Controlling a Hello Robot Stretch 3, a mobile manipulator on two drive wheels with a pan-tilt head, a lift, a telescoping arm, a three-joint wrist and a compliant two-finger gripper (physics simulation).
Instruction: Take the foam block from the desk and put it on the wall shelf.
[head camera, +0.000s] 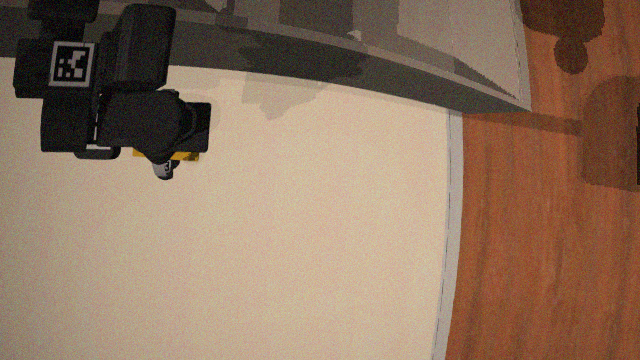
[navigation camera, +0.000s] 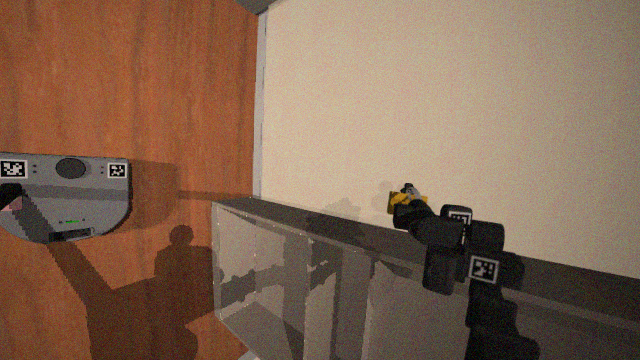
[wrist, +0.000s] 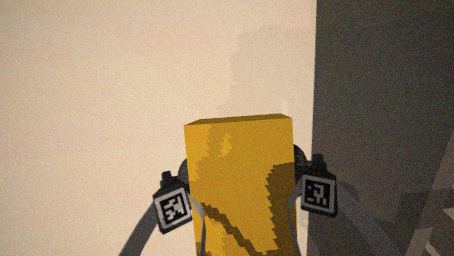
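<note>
The yellow foam block (head camera: 191, 156) (navigation camera: 394, 202) (wrist: 240, 142) is between the fingers of my gripper (head camera: 166, 156) (navigation camera: 407, 199) (wrist: 242, 167), which is shut on it. Both fingers press its sides in the wrist view. In the head view the wrist hides most of the block and one finger. A grey unit with several boards, perhaps the wall shelf (head camera: 410, 85) (navigation camera: 320, 222) (wrist: 380, 75), runs along the cream wall. The block is in front of the wall, beside the unit's dark long face. I cannot tell its distance from either. The desk cannot be made out.
The cream wall (head camera: 250, 225) (navigation camera: 450, 100) (wrist: 100, 75) meets the brown wood floor (head camera: 525, 250) (navigation camera: 200, 75) at a pale baseboard (head camera: 454, 200) (navigation camera: 259, 100). My base (navigation camera: 95, 200) is at the left in the navigation view. Shadows lie on the floor and wall.
</note>
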